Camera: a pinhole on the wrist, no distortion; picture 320 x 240 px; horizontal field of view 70.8 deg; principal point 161.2 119.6 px. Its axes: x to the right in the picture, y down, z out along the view. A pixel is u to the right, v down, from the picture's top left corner.
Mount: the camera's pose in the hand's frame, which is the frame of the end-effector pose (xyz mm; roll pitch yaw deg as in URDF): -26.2 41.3 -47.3 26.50 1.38 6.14
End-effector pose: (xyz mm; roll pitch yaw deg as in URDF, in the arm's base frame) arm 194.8 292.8 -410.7 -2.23 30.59 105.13
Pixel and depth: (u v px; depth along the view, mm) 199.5 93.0 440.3
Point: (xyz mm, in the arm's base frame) 305.0 570.0 -169.9
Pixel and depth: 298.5 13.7 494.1
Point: 410.3 799.6 -321.3
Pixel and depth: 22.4 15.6 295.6
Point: 427.8 288.8 -175.6
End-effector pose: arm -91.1 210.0 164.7 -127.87 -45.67 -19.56
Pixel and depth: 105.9 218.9 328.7
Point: 63.6 406.6 -47.7
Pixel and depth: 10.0 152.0 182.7
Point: -102.6 342.6 26.0
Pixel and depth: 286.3 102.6 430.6
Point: 235.4 459.2 287.0
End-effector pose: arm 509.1 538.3 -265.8 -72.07 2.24 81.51
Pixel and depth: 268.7 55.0 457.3
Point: 342.4 812.4 58.3
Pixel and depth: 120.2 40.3 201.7
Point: 442.3 510.7 -123.4
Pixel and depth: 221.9 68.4 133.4
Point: 470.7 567.8 -210.2
